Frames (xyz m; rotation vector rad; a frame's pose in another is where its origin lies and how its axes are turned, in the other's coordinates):
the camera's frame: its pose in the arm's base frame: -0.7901 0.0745 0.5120 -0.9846 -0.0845 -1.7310
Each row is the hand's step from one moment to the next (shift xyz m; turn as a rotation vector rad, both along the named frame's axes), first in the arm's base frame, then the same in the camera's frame.
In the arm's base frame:
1: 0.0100 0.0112 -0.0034 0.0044 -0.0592 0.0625
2: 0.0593 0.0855 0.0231 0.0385 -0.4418 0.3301
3: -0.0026 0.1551 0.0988 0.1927 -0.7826 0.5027
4: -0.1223 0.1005 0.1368 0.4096 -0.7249 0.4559
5: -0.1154 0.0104 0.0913 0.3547 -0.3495 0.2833
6: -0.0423 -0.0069 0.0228 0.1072 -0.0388 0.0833
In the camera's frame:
1: -0.0114 0.0050 0.0091 0.0851 0.0028 0.0136
2: -0.0542 0.0047 0.0916 0.5468 0.0800 0.0155
3: -0.0545 -0.1047 0.1410 0.9076 0.2768 0.0444
4: 0.0195 -0.1960 0.0706 0.8192 0.4502 0.1656
5: 0.0584 -0.1354 -0.0005 0.4254 0.3209 0.2103
6: 0.0227 -0.0410 -0.0125 0.0761 0.0707 0.0956

